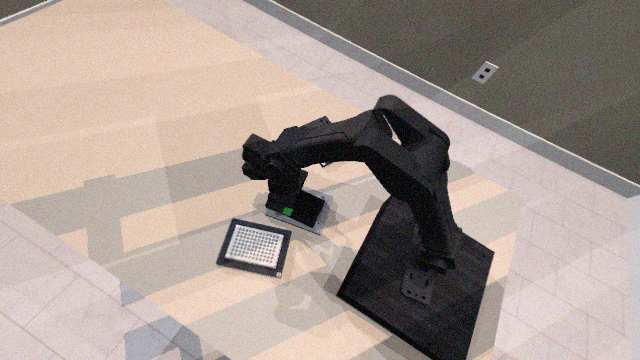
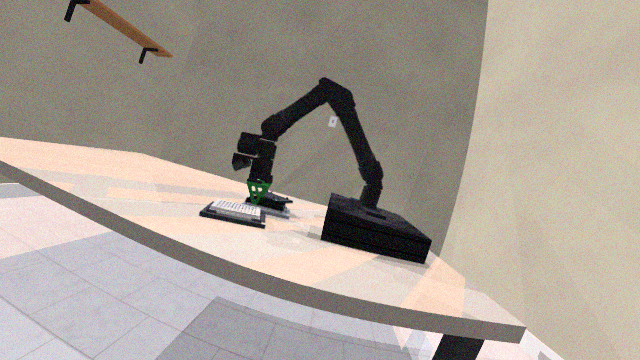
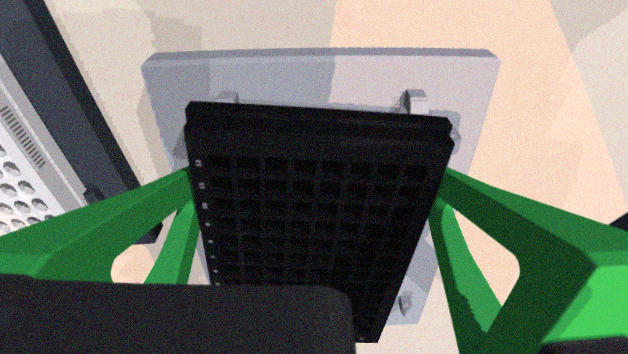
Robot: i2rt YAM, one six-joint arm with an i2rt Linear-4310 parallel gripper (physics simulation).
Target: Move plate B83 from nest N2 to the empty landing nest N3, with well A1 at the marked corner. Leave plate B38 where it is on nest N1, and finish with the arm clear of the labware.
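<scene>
My gripper [image 1: 291, 208] [image 2: 258, 191] [image 3: 314, 177] has green fingers and is shut on the long sides of a black well plate [image 1: 309, 206] [image 2: 273, 202] [image 3: 307, 145], presumably B83. The plate sits low over a light grey nest [image 1: 313, 228] [image 2: 280, 214] [image 3: 272, 74] with small corner pegs. I cannot tell whether the plate touches the nest. A white well plate [image 1: 255, 245] [image 2: 234, 208] [image 3: 17, 193] lies on a dark nest [image 1: 226, 257] [image 2: 210, 211] [image 3: 56, 109] just to the left. I see no third nest; the arm hides part of the table.
The arm's black base block [image 1: 402, 308] [image 2: 371, 226] stands to the right of the nests. The table's curved front edge [image 2: 223, 263] runs close below them. A wooden wall shelf [image 2: 121, 26] hangs high at the upper left.
</scene>
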